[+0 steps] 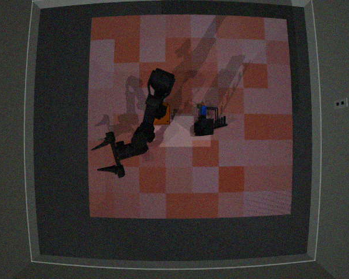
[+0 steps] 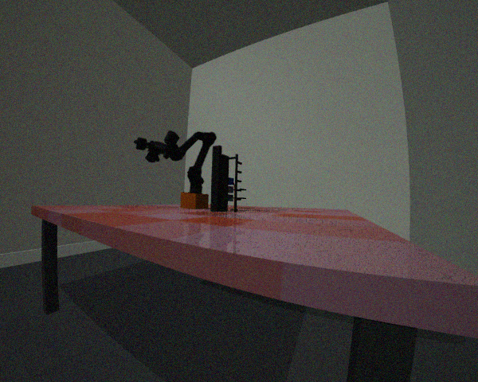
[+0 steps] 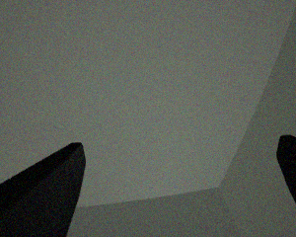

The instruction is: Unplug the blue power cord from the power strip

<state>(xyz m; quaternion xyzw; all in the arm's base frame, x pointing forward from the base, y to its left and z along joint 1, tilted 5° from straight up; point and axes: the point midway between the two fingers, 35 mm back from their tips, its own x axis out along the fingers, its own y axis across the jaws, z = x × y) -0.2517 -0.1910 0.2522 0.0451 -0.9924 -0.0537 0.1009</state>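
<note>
Right now my gripper tip is 50 cm short of the blue plug, 20 cm above it and 13 cm to the right of it.
</note>
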